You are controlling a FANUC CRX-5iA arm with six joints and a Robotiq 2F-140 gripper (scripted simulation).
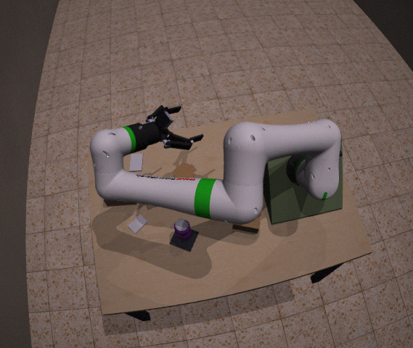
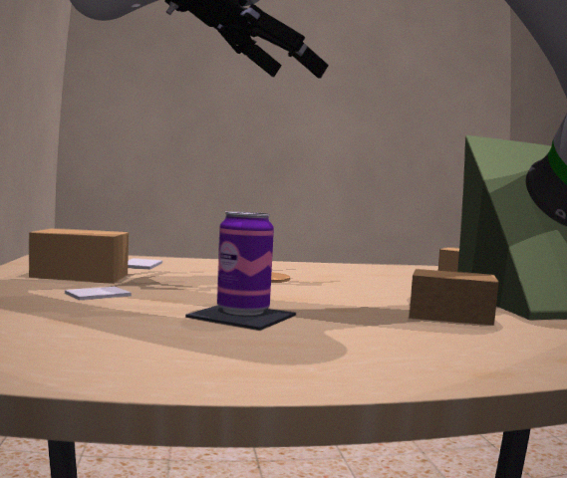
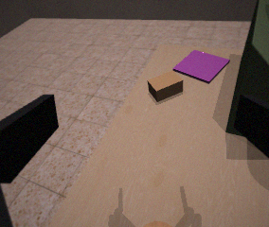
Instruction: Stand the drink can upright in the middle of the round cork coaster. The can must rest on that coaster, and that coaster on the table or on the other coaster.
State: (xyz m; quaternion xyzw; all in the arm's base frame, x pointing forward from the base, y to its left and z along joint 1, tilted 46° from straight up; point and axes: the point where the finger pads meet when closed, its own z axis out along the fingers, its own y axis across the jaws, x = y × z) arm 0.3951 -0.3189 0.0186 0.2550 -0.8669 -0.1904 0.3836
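Right now the purple drink can is 12 cm ahead of my hand, 28 cm to the left of it and 30 cm below it. Round my hand: dark square coaster (12 cm ahead, 30 cm to the left, 36 cm below); then round cork coaster (4 cm ahead, 1 cm to the right, 36 cm below); then magenta square mat (58 cm behind, 36 cm below).
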